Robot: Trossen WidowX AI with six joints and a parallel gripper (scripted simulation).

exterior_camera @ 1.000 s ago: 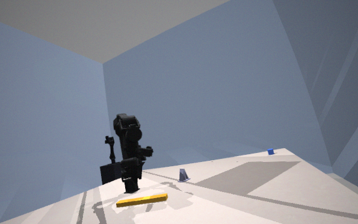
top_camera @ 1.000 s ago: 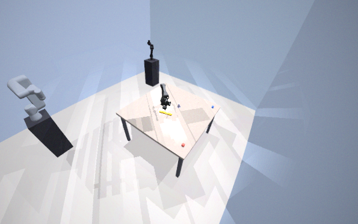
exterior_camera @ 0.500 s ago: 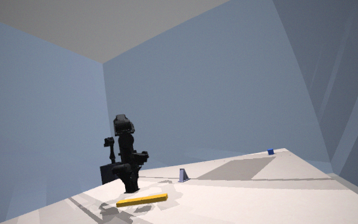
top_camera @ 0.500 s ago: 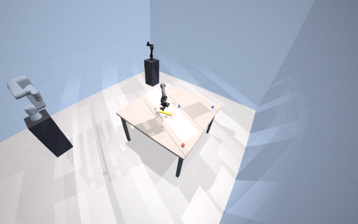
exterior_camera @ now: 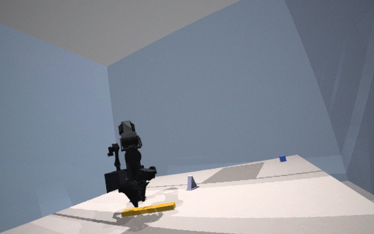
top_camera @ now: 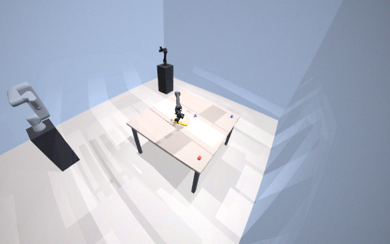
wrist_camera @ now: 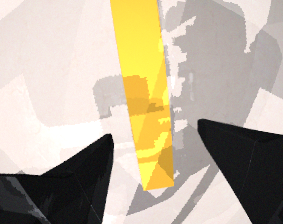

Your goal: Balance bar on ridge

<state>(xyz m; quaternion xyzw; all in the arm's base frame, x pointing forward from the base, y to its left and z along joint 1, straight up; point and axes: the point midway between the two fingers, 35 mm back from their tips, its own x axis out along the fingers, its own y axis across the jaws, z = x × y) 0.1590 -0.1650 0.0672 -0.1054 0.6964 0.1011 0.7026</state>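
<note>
My gripper tip is now 30 mm short of the yellow bar, 10 mm to the right of it and 20 mm above it. Also, from my gripper tip: small red cube (580 mm ahead, 330 mm to the right, 20 mm below); then small blue cube (580 mm ahead, 670 mm to the left, 20 mm below).
</note>
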